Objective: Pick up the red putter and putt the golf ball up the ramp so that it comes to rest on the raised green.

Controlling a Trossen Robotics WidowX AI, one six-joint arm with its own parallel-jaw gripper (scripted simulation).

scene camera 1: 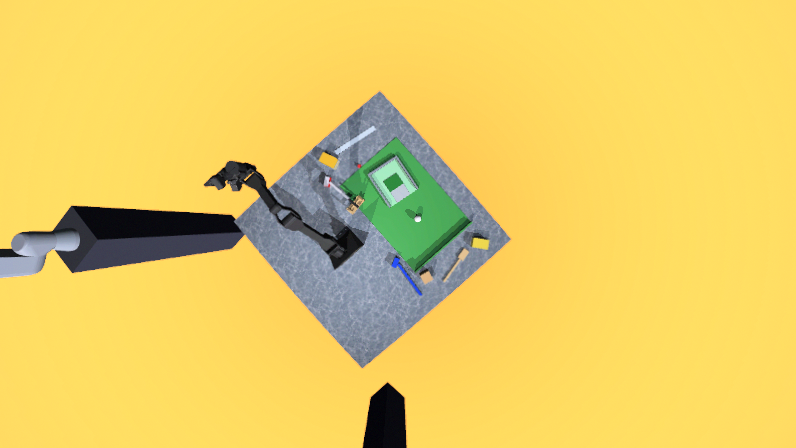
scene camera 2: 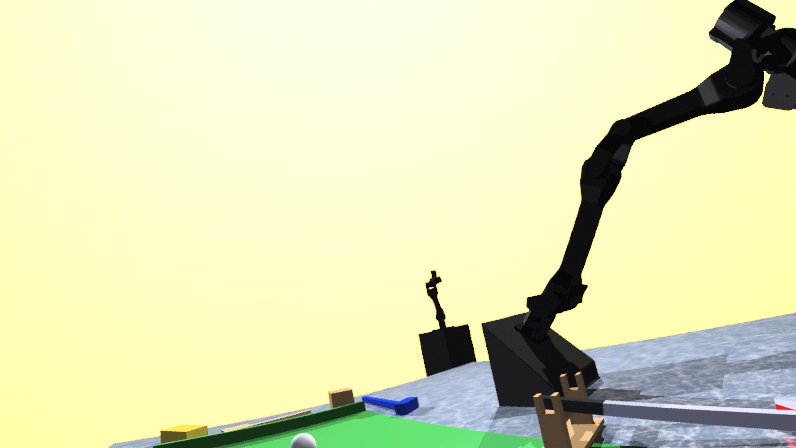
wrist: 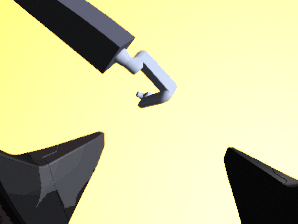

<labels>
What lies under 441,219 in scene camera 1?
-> A green mat.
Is the gripper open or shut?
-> Open.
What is the gripper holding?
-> Nothing.
</labels>
